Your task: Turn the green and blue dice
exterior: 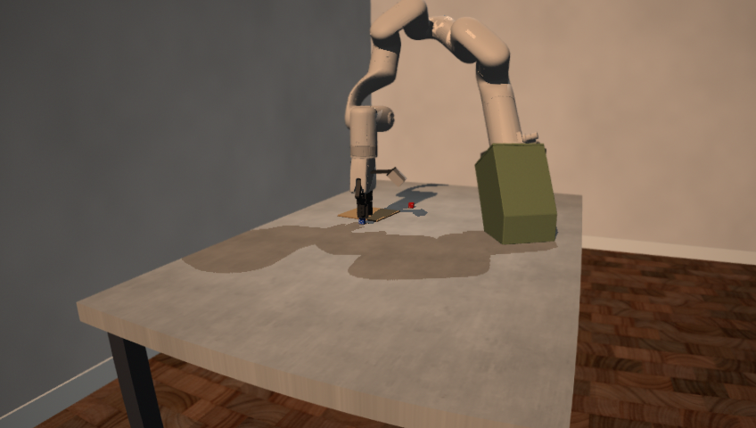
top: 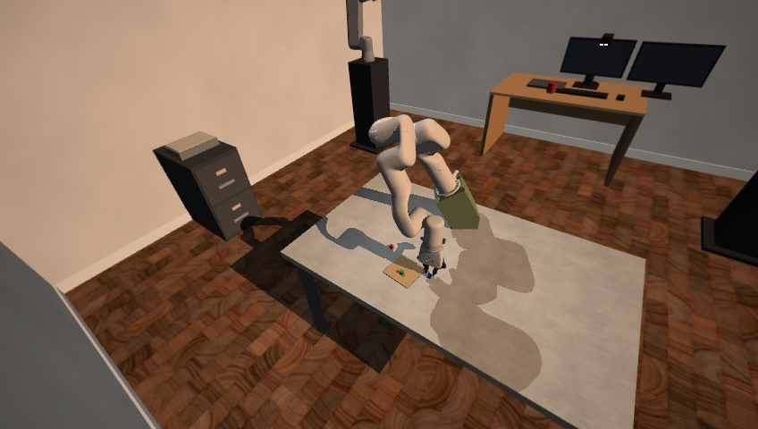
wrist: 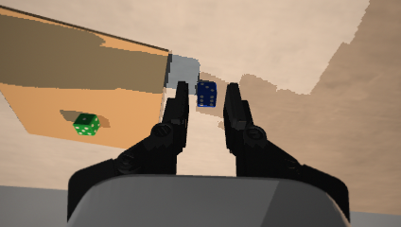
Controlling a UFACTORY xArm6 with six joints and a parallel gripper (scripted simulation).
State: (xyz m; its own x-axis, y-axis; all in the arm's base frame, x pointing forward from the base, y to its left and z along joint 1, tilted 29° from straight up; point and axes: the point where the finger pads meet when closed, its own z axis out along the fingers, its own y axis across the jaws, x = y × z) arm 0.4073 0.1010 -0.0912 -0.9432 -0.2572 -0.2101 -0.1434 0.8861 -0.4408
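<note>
My gripper is now 1 cm short of the blue die and 3 cm above it. The rest, counted from my hand: tan mat: 4 cm ahead, 11 cm to the right, 4 cm below; then green die: 6 cm ahead, 11 cm to the right, 3 cm below; then red die: 4 cm behind, 24 cm to the right, 3 cm below.
</note>
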